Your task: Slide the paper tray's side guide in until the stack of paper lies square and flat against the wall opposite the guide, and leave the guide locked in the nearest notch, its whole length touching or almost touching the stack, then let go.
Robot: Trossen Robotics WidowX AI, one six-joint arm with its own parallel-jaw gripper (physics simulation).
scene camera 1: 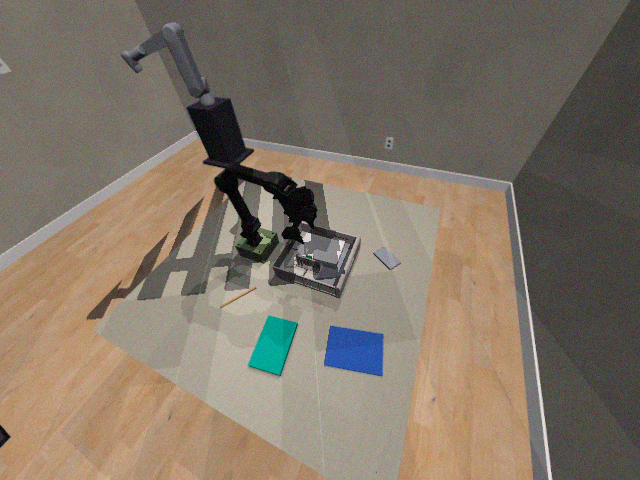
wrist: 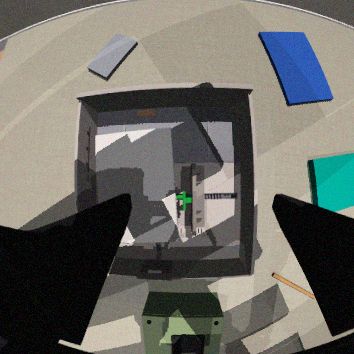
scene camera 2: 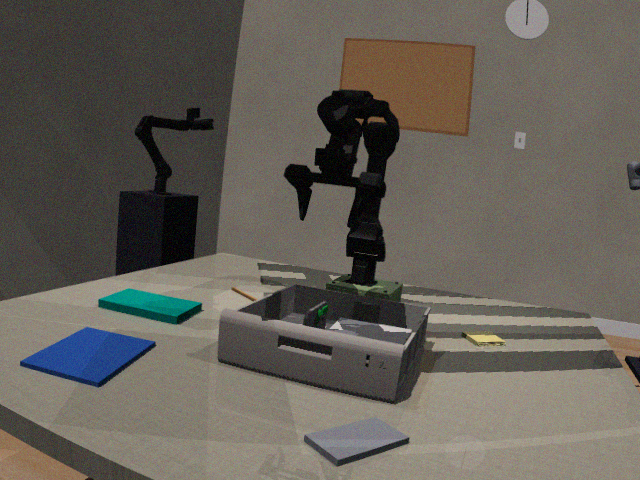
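Seen in the pictures: gripper, fingertip midpoint: [scene camera 1: 308, 235] [wrist: 203, 201] [scene camera 2: 324, 223]; arm's base, origin of the base link: [scene camera 1: 254, 240] [wrist: 187, 345] [scene camera 2: 362, 282].
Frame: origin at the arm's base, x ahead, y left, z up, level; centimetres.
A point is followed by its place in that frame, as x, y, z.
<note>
The grey paper tray [scene camera 1: 353, 260] @(49.6, 9.5, -4.5) [scene camera 2: 258, 343] @(50.1, -2.7, -2.4) [wrist: 252, 150] @(38.2, -9.8, 0.6) stands in front of the arm's base. Its paper stack [scene camera 1: 325, 246] @(34.0, 11.8, -3.4) [scene camera 2: 364, 329] @(27.1, 8.7, -3.4) [wrist: 157, 150] @(38.7, 6.0, -3.4) lies on the left in the wrist view, near the left wall and largely in shadow; its exact angle and any gap at that wall are hard to tell. The side guide [scene camera 1: 308, 264] @(30.3, -0.5, -4.6) [scene camera 2: 312, 317] @(33.1, -0.1, -1.3) [wrist: 198, 185] @(32.3, -1.7, -5.5) stands upright right of the stack, beside its green tab [scene camera 1: 309, 256] @(30.6, 1.0, 0.1) [scene camera 2: 322, 311] @(31.6, 1.3, -0.2) [wrist: 185, 200] @(30.1, 0.9, -0.5). The notched strip [wrist: 220, 196] @(30.0, -6.2, -6.9) runs from the guide towards the right wall. My gripper [scene camera 1: 307, 233] @(32.3, 0.0, 16.4) [scene camera 2: 326, 222] @(32.3, 0.0, 16.4) [wrist: 203, 201] @(32.3, 0.0, 16.4) is wide open and empty, above the tray.
A blue folder [scene camera 1: 354, 350] @(62.8, -28.4, -6.9) [scene camera 2: 90, 355] @(64.4, -26.6, -6.9) [wrist: 297, 67] @(61.3, -27.3, -6.9), a teal book [scene camera 1: 273, 345] @(33.5, -39.1, -6.0) [scene camera 2: 149, 305] @(35.9, -36.2, -5.9) [wrist: 335, 181] @(33.0, -34.4, -5.9), a grey slab [scene camera 1: 386, 257] @(63.7, 18.6, -6.7) [scene camera 2: 356, 440] @(65.1, 18.9, -6.7) [wrist: 113, 56] @(62.8, 18.0, -6.7) and a pencil [scene camera 1: 237, 297] @(6.9, -27.4, -7.1) [scene camera 2: 243, 293] @(5.8, -29.0, -7.1) [wrist: 293, 285] @(7.8, -25.7, -7.0) lie around the tray. Yellow notes [scene camera 2: 484, 338] @(6.6, 32.0, -6.7) lie beyond it.
</note>
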